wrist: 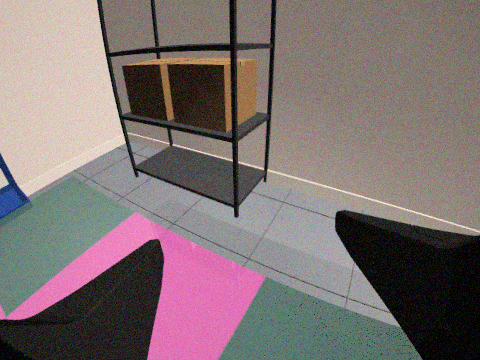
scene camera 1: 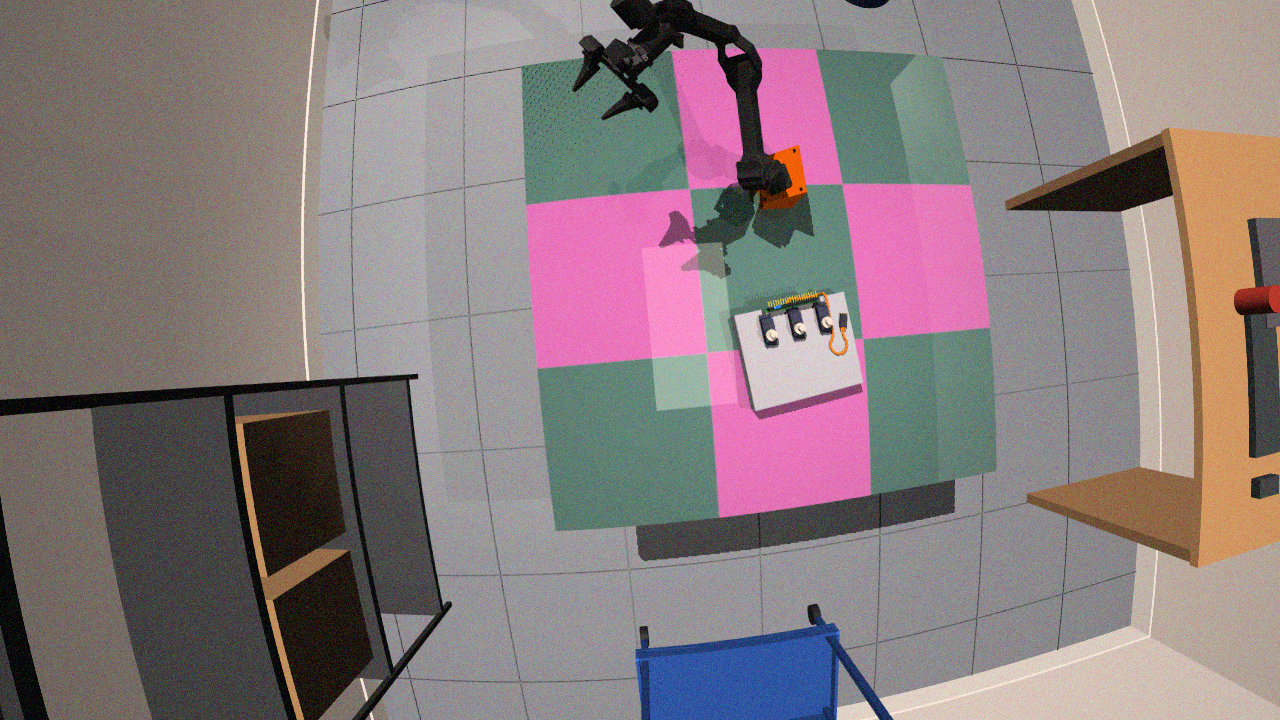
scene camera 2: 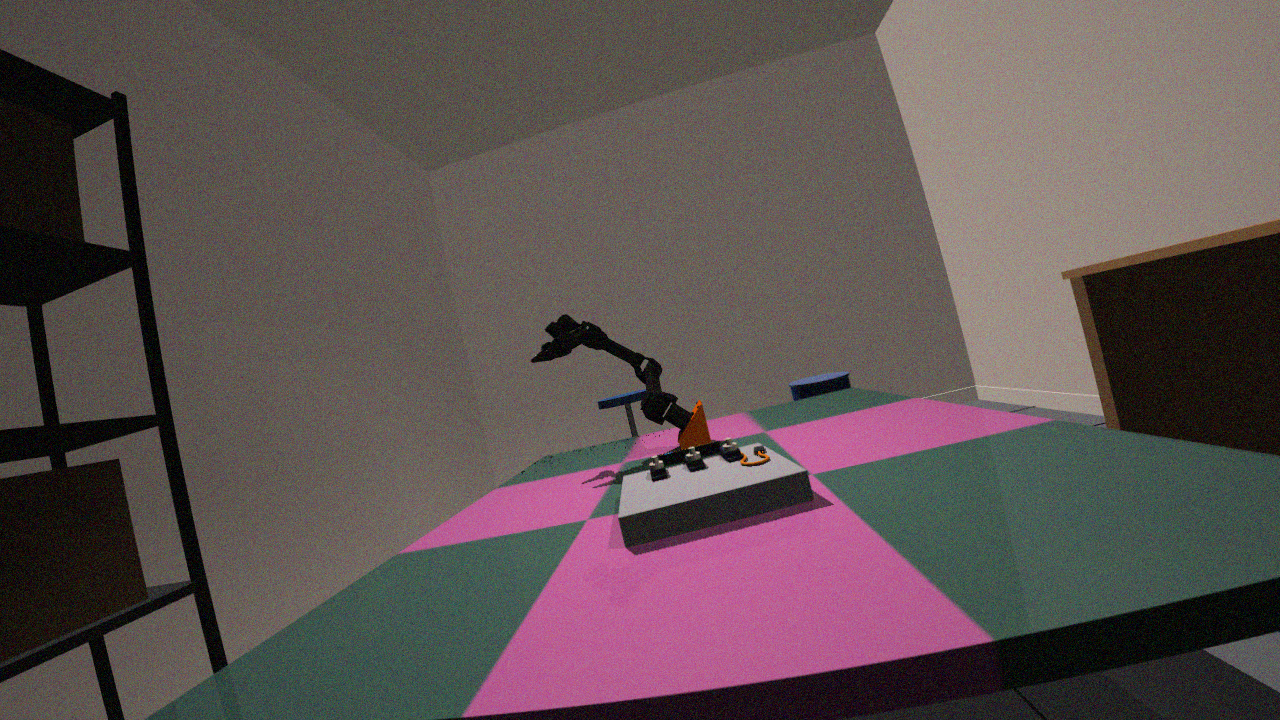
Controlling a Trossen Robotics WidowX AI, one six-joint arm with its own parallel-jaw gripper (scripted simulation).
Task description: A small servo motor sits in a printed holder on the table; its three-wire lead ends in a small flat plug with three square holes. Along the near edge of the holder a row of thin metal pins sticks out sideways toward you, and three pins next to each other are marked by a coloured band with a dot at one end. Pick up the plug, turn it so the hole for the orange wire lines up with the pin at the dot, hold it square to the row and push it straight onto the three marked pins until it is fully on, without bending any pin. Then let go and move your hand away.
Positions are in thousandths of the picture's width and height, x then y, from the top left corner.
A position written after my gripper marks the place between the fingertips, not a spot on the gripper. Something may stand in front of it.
my gripper: wrist 526, 654; scene camera 1 459, 145; scene camera 2 418, 501
